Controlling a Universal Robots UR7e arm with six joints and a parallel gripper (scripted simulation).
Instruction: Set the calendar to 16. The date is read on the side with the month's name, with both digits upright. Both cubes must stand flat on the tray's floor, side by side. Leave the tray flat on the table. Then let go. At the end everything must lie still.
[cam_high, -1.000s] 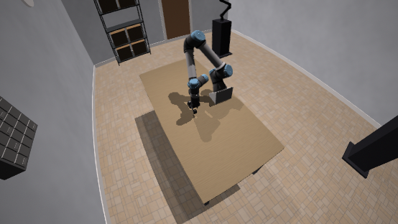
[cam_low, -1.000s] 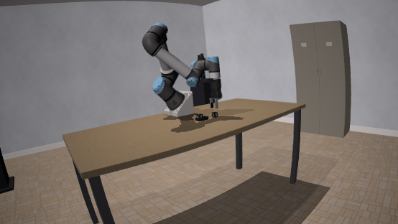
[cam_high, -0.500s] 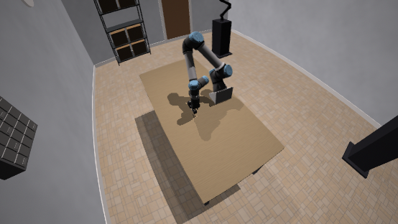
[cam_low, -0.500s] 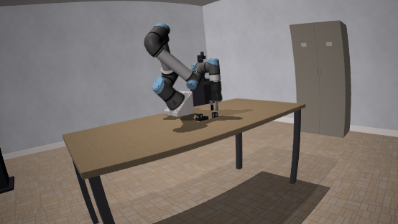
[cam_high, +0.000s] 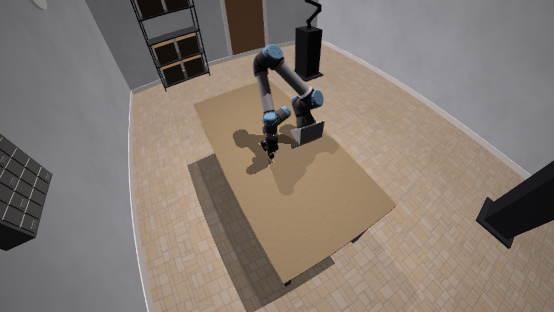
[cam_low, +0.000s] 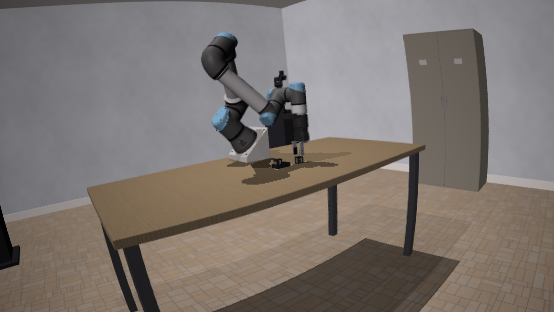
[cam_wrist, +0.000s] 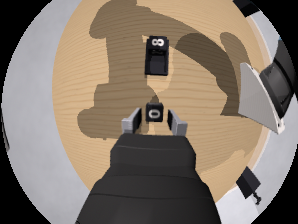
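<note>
Now: hand 40 mm above the black date cube. From my hand the other things lie so: dark calendar tray 20 mm behind, 100 mm to the right, 50 mm below.
</note>
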